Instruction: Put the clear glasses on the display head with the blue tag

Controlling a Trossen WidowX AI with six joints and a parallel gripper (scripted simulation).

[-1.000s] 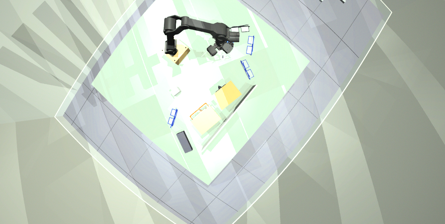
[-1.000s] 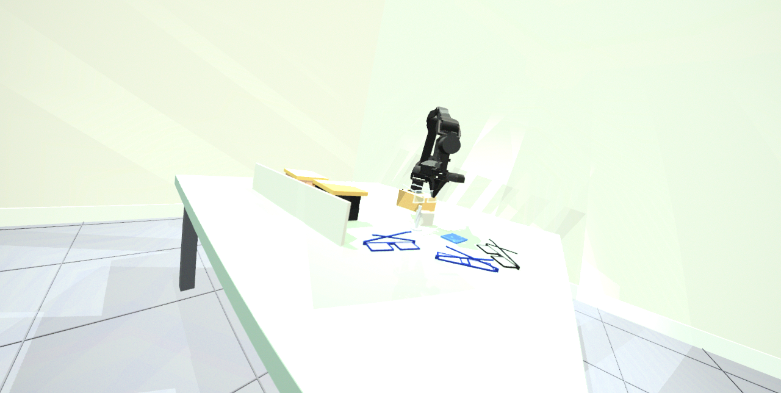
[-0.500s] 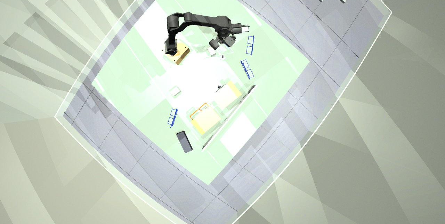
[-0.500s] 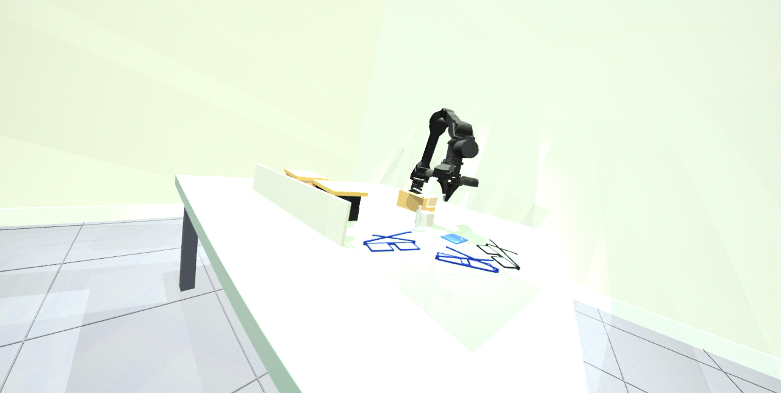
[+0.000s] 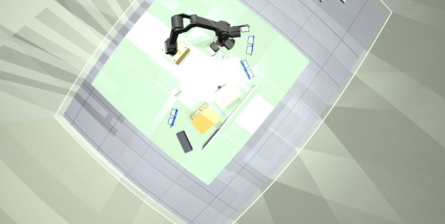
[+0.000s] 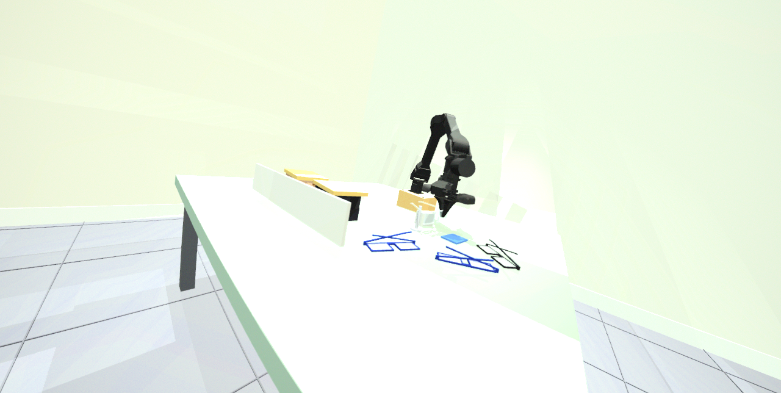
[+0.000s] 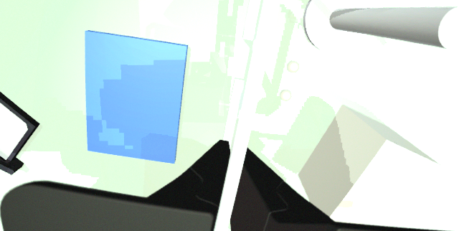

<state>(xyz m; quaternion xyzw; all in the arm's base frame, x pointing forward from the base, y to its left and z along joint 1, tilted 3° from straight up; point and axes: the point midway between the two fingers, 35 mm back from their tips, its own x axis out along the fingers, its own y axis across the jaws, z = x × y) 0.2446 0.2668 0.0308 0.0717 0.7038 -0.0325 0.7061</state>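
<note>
My gripper tip is 6 cm to the right of the blue tag and 6 cm above it. From my gripper tip the other things lie so: long panel 37 cm ahead, 38 cm to the right; black display head 23 cm ahead, 26 cm to the right; small post 6 cm ahead, 6 cm to the right, 3 cm below.
</note>
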